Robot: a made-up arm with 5 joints. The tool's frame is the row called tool.
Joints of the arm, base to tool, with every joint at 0 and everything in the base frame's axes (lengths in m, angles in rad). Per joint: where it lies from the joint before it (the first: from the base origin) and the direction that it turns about. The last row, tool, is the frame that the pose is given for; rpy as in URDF.
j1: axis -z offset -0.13 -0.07 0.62
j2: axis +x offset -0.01 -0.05 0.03
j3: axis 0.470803 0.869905 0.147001 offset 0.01 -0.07 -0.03
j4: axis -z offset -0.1 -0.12 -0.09
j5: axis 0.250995 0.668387 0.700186 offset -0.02 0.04 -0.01
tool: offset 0.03 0 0.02 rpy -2.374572 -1.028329 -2.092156
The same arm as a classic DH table. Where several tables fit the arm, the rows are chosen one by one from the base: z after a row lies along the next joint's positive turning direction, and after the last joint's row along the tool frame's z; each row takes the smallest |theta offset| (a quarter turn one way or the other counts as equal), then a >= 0, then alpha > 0; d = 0 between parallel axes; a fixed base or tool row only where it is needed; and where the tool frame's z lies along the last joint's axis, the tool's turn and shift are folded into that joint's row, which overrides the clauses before.
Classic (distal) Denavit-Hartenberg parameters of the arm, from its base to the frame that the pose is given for. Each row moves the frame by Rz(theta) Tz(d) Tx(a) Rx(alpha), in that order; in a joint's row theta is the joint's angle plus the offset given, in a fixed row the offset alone. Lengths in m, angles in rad.
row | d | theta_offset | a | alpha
base (fixed) | 0 | 0.4939 | -0.1476 | 3.1416
j1 | -0.65 | -1.0769 | -0.05 | -1.5708
j2 | 0.0395 | -1.4034 | 0.0179 | -1.0806
j3 | -0.2387 | 1.4914 | 0.0308 | 1.7183
j4 | 0.1071 | -0.1368 | 0.0328 | -2.3465
j5 | 0.0992 | 1.1829 | -0.0042 | -2.457
tool (fixed) | 0.0452 | -0.3823 | 0 | 0

